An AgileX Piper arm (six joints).
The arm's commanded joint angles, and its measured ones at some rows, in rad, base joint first. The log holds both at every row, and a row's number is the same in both.
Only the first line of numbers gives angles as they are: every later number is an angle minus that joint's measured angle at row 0.
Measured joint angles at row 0: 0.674, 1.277, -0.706, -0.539, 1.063, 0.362
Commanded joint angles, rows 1 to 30: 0.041, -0.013, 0.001, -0.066, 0.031, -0.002; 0.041, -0.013, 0.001, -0.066, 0.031, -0.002; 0.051, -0.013, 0.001, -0.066, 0.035, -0.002; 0.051, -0.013, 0.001, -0.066, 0.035, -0.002; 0.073, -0.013, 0.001, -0.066, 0.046, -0.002; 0.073, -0.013, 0.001, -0.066, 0.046, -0.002; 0.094, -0.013, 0.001, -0.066, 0.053, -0.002; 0.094, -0.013, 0.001, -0.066, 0.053, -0.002; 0.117, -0.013, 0.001, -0.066, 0.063, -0.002; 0.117, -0.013, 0.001, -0.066, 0.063, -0.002; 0.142, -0.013, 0.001, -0.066, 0.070, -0.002; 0.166, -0.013, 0.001, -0.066, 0.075, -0.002; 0.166, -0.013, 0.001, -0.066, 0.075, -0.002; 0.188, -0.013, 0.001, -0.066, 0.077, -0.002; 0.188, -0.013, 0.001, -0.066, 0.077, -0.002; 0.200, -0.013, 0.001, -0.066, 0.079, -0.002; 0.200, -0.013, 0.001, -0.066, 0.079, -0.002; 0.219, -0.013, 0.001, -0.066, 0.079, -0.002; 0.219, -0.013, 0.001, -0.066, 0.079, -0.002; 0.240, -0.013, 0.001, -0.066, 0.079, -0.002; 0.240, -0.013, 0.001, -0.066, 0.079, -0.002; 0.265, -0.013, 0.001, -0.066, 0.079, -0.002; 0.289, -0.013, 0.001, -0.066, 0.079, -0.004; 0.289, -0.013, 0.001, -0.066, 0.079, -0.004; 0.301, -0.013, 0.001, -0.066, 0.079, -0.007; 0.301, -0.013, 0.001, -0.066, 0.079, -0.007; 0.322, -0.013, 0.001, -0.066, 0.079, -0.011; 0.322, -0.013, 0.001, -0.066, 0.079, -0.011; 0.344, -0.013, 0.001, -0.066, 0.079, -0.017; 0.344, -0.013, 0.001, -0.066, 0.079, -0.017
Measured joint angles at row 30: 0.329, 0.000, 0.001, -0.006, 0.051, -0.004
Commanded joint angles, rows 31 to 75: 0.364, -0.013, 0.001, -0.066, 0.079, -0.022; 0.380, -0.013, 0.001, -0.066, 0.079, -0.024; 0.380, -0.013, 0.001, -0.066, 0.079, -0.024; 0.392, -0.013, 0.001, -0.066, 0.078, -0.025; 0.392, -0.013, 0.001, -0.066, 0.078, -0.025; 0.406, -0.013, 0.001, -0.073, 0.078, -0.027; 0.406, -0.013, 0.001, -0.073, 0.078, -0.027; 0.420, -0.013, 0.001, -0.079, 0.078, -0.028; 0.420, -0.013, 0.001, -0.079, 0.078, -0.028; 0.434, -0.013, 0.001, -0.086, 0.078, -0.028; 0.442, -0.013, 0.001, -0.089, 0.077, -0.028; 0.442, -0.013, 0.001, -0.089, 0.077, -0.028; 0.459, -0.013, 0.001, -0.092, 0.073, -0.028; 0.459, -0.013, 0.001, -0.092, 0.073, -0.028; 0.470, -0.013, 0.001, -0.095, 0.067, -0.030; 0.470, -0.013, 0.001, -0.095, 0.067, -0.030; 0.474, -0.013, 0.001, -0.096, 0.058, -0.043; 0.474, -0.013, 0.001, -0.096, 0.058, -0.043; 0.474, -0.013, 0.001, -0.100, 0.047, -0.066; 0.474, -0.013, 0.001, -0.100, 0.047, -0.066; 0.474, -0.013, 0.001, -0.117, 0.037, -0.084; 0.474, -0.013, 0.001, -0.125, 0.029, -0.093; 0.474, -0.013, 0.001, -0.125, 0.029, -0.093; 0.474, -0.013, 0.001, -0.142, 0.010, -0.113; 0.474, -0.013, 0.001, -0.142, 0.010, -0.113; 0.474, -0.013, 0.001, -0.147, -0.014, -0.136; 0.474, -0.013, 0.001, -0.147, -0.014, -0.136; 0.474, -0.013, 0.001, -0.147, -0.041, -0.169; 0.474, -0.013, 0.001, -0.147, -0.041, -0.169; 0.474, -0.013, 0.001, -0.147, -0.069, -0.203; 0.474, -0.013, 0.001, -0.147, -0.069, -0.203; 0.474, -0.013, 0.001, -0.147, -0.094, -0.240; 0.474, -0.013, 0.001, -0.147, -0.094, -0.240; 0.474, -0.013, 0.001, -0.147, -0.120, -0.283; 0.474, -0.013, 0.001, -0.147, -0.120, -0.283; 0.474, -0.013, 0.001, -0.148, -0.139, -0.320; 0.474, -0.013, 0.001, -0.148, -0.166, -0.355; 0.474, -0.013, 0.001, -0.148, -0.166, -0.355; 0.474, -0.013, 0.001, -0.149, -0.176, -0.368; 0.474, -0.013, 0.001, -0.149, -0.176, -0.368; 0.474, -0.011, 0.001, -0.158, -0.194, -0.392; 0.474, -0.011, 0.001, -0.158, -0.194, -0.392; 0.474, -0.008, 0.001, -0.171, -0.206, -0.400; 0.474, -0.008, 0.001, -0.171, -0.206, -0.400; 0.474, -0.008, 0.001, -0.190, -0.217, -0.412
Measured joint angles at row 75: 0.472, 0.000, 0.001, -0.104, -0.199, -0.383
